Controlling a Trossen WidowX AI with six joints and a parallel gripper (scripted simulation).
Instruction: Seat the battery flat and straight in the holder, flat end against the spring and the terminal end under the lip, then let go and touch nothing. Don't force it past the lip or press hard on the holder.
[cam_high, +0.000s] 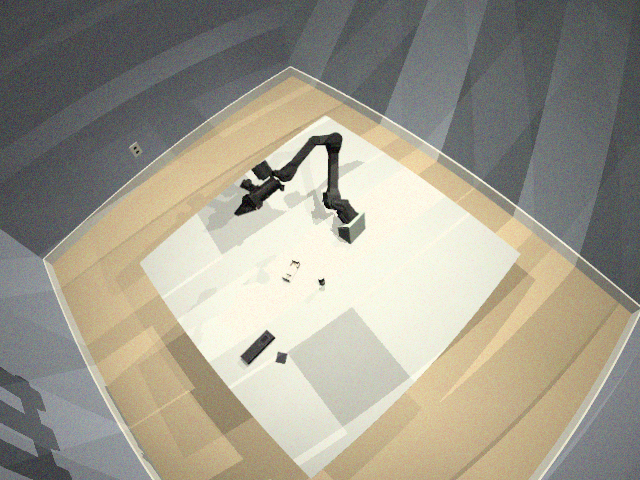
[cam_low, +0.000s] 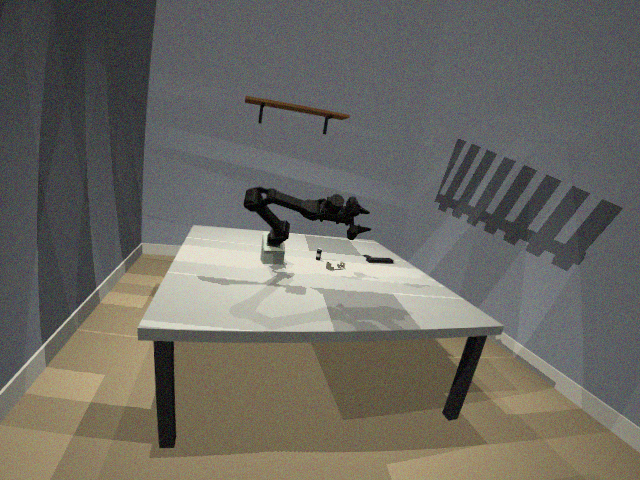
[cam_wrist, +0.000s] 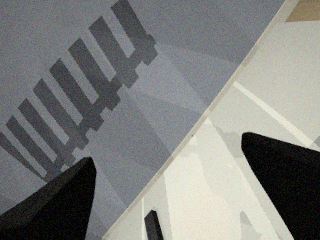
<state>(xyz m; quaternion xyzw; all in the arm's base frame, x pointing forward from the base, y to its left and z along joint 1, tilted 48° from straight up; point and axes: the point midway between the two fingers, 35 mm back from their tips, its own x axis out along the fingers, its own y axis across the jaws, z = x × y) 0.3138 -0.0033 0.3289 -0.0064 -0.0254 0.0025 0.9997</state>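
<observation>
The battery lies 11 cm behind my gripper tip, 33 cm to the left of it and 26 cm below it. From my gripper tip the other things lie so: small square pad: 3 cm behind, 21 cm to the left, 28 cm below; then small dark square: 23 cm ahead, 46 cm to the left, 29 cm below.
</observation>
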